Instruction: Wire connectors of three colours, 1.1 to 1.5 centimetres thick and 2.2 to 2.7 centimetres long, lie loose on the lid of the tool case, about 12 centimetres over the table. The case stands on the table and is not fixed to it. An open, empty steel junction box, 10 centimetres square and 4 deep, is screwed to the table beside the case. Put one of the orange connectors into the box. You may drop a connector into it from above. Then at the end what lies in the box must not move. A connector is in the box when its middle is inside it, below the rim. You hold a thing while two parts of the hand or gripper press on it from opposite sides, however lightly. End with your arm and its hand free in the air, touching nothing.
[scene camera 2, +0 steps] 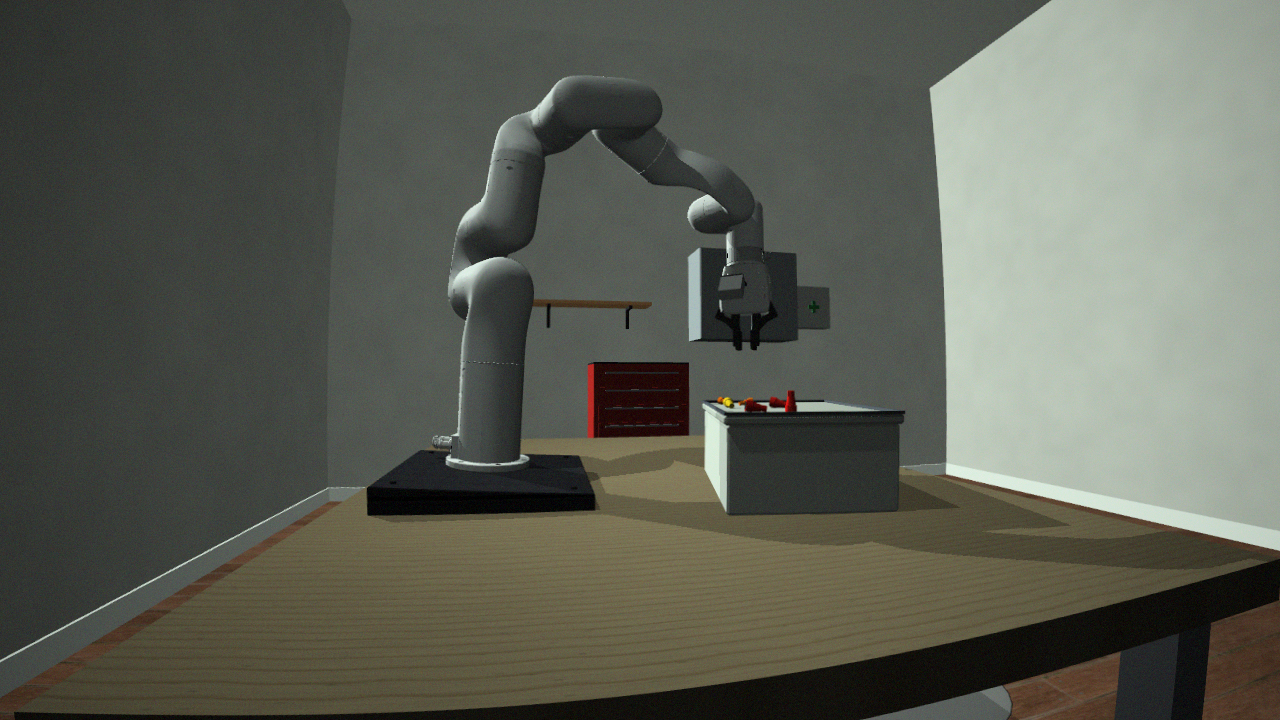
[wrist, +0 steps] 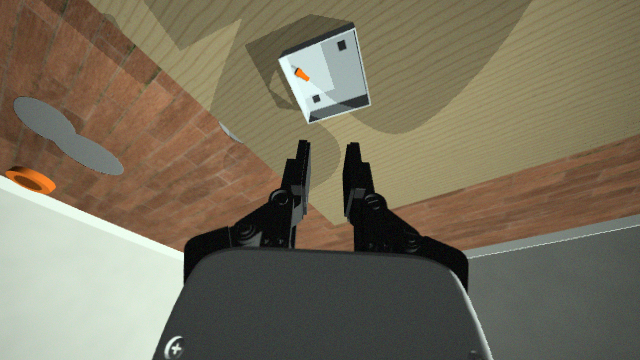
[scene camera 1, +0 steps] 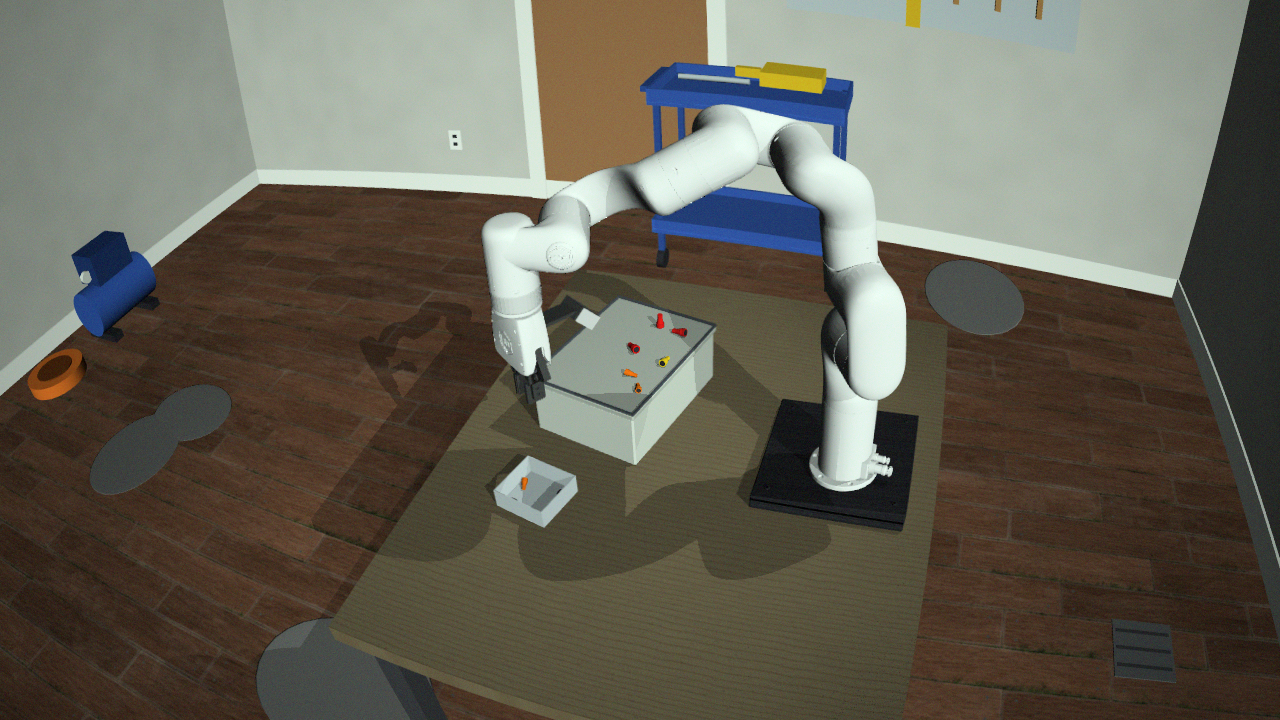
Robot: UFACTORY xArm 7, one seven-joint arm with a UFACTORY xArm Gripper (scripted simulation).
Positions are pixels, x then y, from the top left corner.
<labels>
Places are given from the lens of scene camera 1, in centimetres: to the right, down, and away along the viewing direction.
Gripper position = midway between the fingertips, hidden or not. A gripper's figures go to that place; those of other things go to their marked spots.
my gripper [scene camera 1: 531,395]: -17, 6, 134
tool case [scene camera 1: 589,400]: -9, 7, 148
</labels>
